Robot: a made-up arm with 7 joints.
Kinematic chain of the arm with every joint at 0, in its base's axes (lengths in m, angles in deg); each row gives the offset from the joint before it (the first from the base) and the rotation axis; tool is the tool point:
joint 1: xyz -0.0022 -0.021 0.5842 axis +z
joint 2: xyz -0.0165 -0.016 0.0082 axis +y
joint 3: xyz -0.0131 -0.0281 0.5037 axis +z
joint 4: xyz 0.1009 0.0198 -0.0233 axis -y
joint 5: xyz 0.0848 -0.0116 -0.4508 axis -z
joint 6: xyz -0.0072 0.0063 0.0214 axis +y
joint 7: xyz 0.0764 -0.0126 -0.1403 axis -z
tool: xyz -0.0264 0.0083 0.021
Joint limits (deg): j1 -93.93..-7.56 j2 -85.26..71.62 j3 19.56..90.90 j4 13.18..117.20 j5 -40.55..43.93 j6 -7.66..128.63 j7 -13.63..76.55
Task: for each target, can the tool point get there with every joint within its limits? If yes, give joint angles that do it. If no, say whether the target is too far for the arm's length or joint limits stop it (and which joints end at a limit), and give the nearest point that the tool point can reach.
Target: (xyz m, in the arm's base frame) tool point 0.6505 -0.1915 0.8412
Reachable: yes | joints -72.78 46.58 84.76 86.20 -27.77 67.27 9.01
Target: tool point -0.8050 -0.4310 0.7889
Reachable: no: joint limits stop it (at a limit: joint 1, joint 2, joint 3, joint 4, joint 5, joint 6, joint 7) | nearest point -0.6197 0.0941 1.0879 | short by 0.632 m
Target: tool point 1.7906 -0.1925 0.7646
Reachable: no: too far | nearest point 0.9734 -0.1143 0.6868 | short by 0.825 m
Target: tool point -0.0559 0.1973 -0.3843
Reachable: no: joint limits stop it (at a limit: joint 1, joint 2, joint 3, joint 5, joint 7) | nearest point 0.2105 0.0846 0.1716 | short by 0.627 m
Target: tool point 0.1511 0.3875 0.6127
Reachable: yes | joints -16.14 56.27 82.51 35.16 19.69 41.11 63.43
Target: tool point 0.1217 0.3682 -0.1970
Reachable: no: joint limits stop it (at a limit: joint 1, joint 2, joint 5, joint 7) | nearest point 0.2686 0.1737 0.1835 | short by 0.452 m
